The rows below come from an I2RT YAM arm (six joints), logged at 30 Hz.
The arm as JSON. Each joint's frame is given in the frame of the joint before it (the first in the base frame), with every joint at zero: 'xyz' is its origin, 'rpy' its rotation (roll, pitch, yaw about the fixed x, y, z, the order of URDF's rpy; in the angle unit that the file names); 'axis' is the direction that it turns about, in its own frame. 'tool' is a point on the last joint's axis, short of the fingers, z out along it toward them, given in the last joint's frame.
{
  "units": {
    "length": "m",
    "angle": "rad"
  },
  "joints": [
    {
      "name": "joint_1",
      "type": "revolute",
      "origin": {
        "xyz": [
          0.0,
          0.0,
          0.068
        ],
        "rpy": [
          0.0,
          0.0,
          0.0
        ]
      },
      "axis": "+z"
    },
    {
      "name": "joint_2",
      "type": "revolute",
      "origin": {
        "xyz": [
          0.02,
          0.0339,
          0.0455
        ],
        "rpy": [
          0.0,
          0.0,
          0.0
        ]
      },
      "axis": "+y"
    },
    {
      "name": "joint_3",
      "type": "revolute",
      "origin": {
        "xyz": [
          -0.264,
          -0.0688,
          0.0
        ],
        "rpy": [
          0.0,
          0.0,
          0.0
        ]
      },
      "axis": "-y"
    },
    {
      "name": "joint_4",
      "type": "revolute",
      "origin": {
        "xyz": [
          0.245,
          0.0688,
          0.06
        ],
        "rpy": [
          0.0,
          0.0,
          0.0
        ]
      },
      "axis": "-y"
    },
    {
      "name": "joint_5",
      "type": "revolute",
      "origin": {
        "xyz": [
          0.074,
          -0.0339,
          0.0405
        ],
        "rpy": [
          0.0,
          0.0,
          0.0
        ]
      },
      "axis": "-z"
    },
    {
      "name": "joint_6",
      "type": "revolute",
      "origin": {
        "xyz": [
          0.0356,
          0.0,
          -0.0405
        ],
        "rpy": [
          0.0,
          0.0,
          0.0
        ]
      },
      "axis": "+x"
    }
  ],
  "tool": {
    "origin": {
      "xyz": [
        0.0,
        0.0,
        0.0
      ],
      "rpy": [
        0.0,
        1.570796,
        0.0
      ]
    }
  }
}
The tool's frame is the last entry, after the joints.
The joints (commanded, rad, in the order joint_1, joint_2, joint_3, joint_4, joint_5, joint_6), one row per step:
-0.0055 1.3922 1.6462 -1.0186 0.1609 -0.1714
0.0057 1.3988 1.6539 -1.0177 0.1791 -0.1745
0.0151 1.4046 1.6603 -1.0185 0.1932 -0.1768
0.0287 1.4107 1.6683 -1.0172 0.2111 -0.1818
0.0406 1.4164 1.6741 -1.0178 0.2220 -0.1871
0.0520 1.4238 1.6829 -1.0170 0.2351 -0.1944
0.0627 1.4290 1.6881 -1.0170 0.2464 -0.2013
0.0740 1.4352 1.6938 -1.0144 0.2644 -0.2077
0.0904 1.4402 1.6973 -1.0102 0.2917 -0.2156
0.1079 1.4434 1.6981 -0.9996 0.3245 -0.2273
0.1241 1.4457 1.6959 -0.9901 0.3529 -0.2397
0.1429 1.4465 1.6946 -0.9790 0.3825 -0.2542
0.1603 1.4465 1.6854 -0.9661 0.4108 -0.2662
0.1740 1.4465 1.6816 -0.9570 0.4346 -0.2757
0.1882 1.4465 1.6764 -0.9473 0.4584 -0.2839
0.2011 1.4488 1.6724 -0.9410 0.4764 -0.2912
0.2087 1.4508 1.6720 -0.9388 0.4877 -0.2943
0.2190 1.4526 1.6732 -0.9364 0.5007 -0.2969
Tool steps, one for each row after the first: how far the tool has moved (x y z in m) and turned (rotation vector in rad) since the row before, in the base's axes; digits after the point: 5 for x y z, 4 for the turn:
0.00172 0.00244 0.00078 -0.0148 -0.0015 0.0002
0.00140 0.00212 0.00044 -0.0114 0.0005 0.0008
0.00154 0.00319 0.00102 -0.0158 -0.0025 0.0040
0.00136 0.00299 0.00028 -0.0113 0.0012 0.0076
0.00181 0.00283 0.00085 -0.0141 -0.0012 0.0068
0.00123 0.00270 0.00026 -0.0127 0.0009 0.0071
0.00164 0.00271 0.00039 -0.0168 -0.0016 0.0025
0.00134 0.00387 0.00024 -0.0241 -0.0025 0.0017
0.00126 0.00405 0.00047 -0.0299 -0.0076 0.0011
0.00101 0.00386 -0.00030 -0.0275 -0.0041 0.0032
0.00046 0.00456 0.00053 -0.0291 -0.0077 0.0059
0.00065 0.00427 -0.00150 -0.0269 -0.0032 0.0037
0.00021 0.00330 -0.00020 -0.0217 -0.0051 0.0016
0.00023 0.00348 -0.00057 -0.0207 -0.0048 0.0012
0.00066 0.00339 -0.00115 -0.0171 0.0000 0.0036
0.00037 0.00199 -0.00037 -0.0096 -0.0003 0.0009
0.00010 0.00270 0.00021 -0.0099 -0.0027 0.0020

